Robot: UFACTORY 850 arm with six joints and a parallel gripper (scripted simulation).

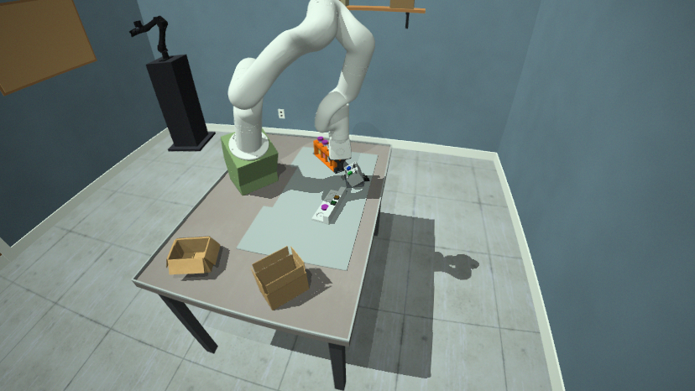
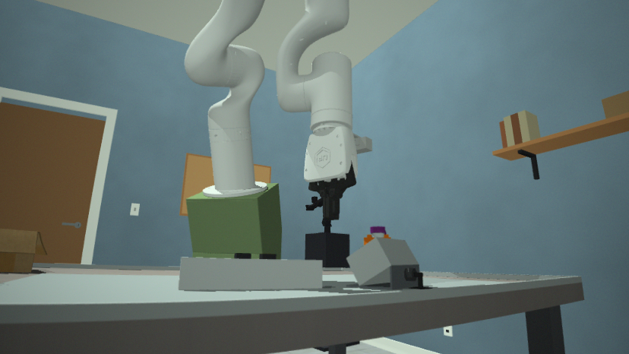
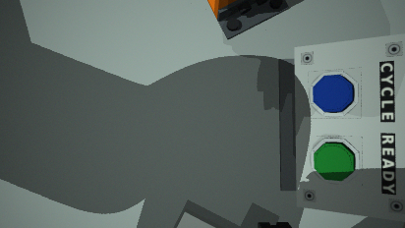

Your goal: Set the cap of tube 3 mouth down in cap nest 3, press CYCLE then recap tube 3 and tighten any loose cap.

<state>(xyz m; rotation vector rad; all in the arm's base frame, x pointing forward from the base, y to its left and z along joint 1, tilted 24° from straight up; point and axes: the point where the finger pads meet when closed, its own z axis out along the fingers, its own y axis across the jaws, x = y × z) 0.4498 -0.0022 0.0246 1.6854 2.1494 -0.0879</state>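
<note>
My gripper is now 4 cm short of the blue key, 9 cm to the right of it and 7 cm above it. The rest, counted from my hand: green key: 4 cm ahead, 5 cm to the left, 7 cm below; grey key housing: 5 cm ahead, 7 cm to the left, 9 cm below.
</note>
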